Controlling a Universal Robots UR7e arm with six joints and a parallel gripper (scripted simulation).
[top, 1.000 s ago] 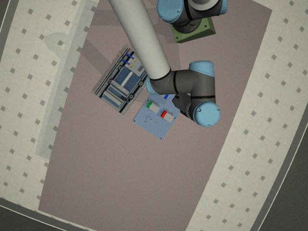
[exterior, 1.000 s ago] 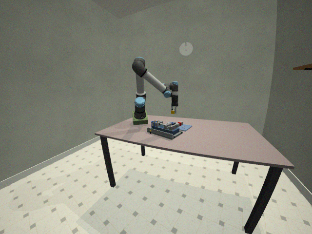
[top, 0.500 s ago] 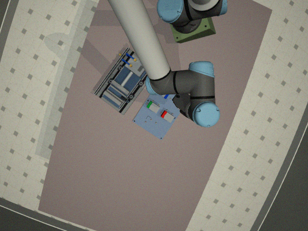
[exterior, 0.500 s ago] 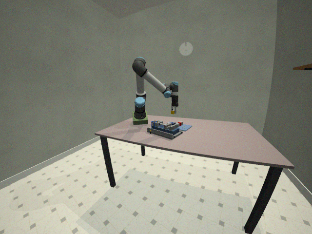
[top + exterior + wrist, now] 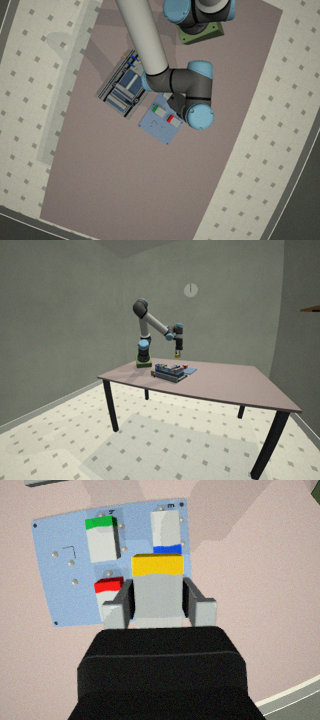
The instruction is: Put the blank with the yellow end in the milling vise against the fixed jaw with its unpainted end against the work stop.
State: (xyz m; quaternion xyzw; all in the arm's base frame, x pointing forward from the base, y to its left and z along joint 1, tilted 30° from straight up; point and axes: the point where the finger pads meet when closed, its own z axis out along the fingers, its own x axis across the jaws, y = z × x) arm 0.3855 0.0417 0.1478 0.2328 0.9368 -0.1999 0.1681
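Now: hand 220 mm to the left of the white rod, 90 mm past it and 90 mm above it. From my hand the other things lie so: yellow-ended blank 20 mm below; then blue-ended blank 140 mm below, 40 mm to the right, 40 mm behind; then red-ended blank 140 mm below, 80 mm ahead.
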